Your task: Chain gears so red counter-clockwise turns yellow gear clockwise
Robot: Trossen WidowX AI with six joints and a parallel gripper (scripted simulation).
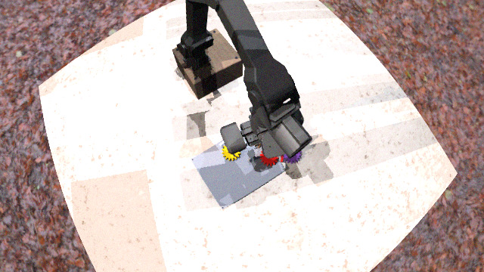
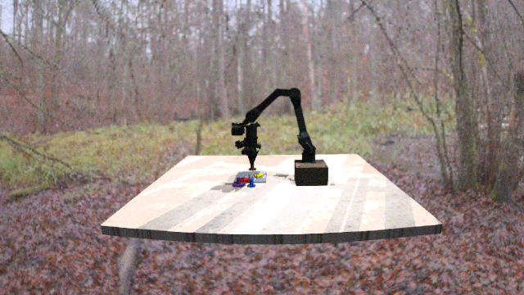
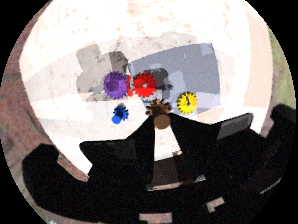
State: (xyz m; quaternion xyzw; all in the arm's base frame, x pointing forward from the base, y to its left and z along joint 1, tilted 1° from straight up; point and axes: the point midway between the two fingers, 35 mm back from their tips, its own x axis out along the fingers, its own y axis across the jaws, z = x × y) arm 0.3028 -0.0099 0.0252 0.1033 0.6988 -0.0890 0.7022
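Now: the red gear 4 cm ahead of my gripper tip and 8 cm below it. Also, from my gripper tip: small brown gear: 1 cm below; then yellow gear: 4 cm behind, 7 cm to the right, 7 cm below; then small blue gear: 1 cm ahead, 9 cm to the left, 8 cm below.
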